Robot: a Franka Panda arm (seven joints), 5 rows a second.
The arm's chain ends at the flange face. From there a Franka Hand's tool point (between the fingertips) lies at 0.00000 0.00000 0.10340 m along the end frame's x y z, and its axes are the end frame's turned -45 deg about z.
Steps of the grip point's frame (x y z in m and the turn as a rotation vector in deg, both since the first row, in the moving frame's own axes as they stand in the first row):
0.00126 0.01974 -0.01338 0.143 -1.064 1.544
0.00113 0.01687 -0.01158 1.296 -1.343 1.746
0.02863 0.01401 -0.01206 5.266 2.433 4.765
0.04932 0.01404 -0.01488 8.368 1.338 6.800
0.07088 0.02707 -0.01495 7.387 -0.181 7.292
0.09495 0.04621 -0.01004 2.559 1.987 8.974
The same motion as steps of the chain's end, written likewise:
0.01641 0.01191 -0.01336 -0.651 -0.853 1.544
0.01610 0.01112 -0.01153 -0.033 -1.866 1.746
0.03335 -0.00039 -0.01153 5.444 -2.003 4.765
0.05299 -0.01210 -0.01375 6.863 -4.971 6.800
0.07828 -0.02122 -0.01409 5.095 -5.351 7.292
0.10009 -0.02863 -0.00988 3.215 -0.404 8.974

